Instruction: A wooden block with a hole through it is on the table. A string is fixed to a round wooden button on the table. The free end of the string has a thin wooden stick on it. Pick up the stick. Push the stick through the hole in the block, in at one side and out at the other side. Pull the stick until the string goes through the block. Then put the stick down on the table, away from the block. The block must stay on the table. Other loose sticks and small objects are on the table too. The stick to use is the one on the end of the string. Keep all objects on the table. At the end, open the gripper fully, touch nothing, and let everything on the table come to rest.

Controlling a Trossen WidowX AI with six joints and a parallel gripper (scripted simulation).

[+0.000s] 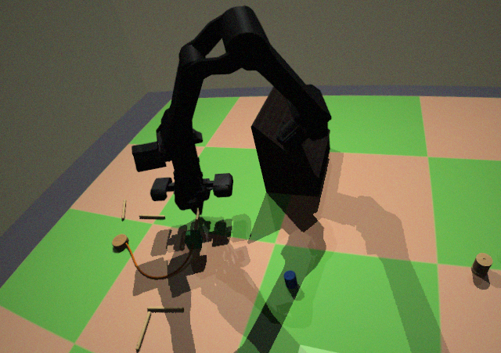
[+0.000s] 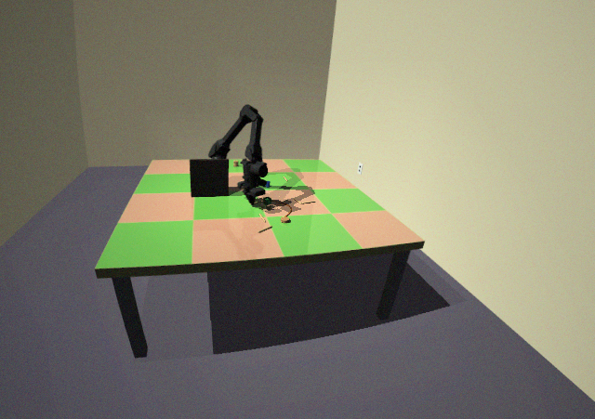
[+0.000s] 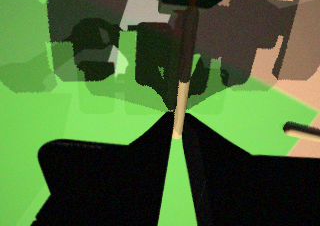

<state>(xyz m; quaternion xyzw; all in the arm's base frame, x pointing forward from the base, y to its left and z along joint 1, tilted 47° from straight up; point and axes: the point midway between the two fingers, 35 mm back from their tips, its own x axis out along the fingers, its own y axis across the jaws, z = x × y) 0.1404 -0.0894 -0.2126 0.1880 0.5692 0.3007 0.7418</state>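
Right now the green block is 8 cm ahead of my gripper tip, 2 cm to the left of it and 1 cm above it. Also, from my gripper tip: thin stick (4 cm ahead, 1 cm to the left, 1 cm above); then round wooden button (18 cm to the right, 11 cm ahead); then blue cylinder (25 cm to the left, 15 cm ahead, 1 cm above).
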